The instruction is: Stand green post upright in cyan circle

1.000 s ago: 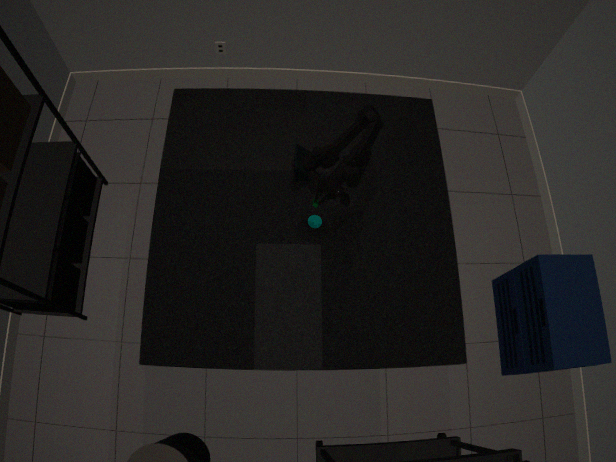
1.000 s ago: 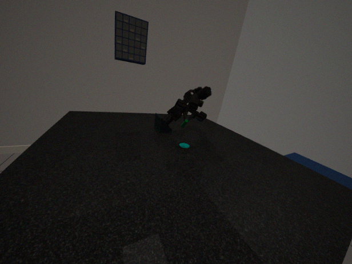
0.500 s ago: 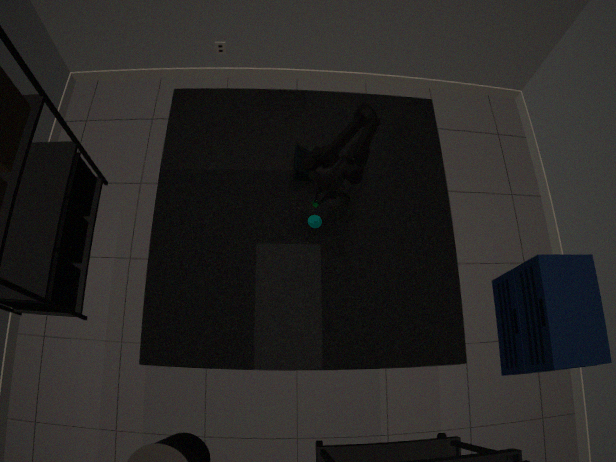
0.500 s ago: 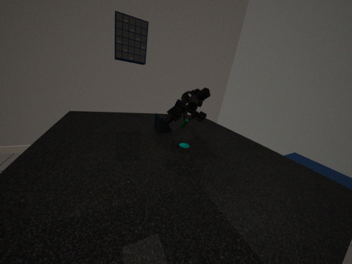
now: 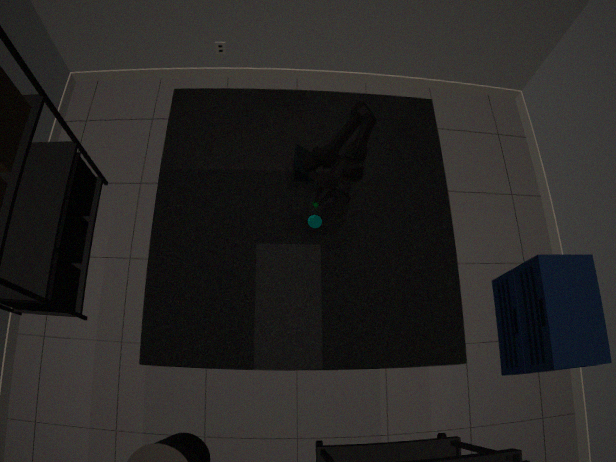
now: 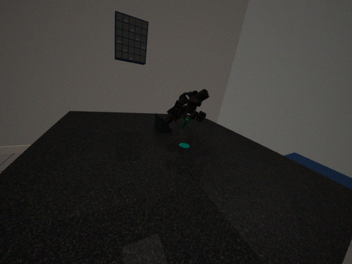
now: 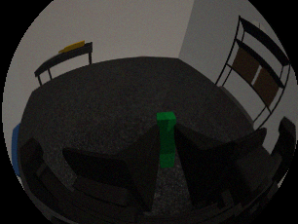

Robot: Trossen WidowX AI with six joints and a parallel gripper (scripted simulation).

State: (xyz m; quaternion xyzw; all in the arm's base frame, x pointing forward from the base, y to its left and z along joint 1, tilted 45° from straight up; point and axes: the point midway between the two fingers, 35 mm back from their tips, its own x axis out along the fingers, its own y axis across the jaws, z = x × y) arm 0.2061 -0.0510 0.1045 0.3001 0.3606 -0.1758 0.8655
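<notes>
The cyan circle is 1 cm ahead of my gripper tip, 1 cm to the left of it and 14 cm below it. The rest, counted from my gripper tip: green post 1 cm behind, 2 cm below.
</notes>
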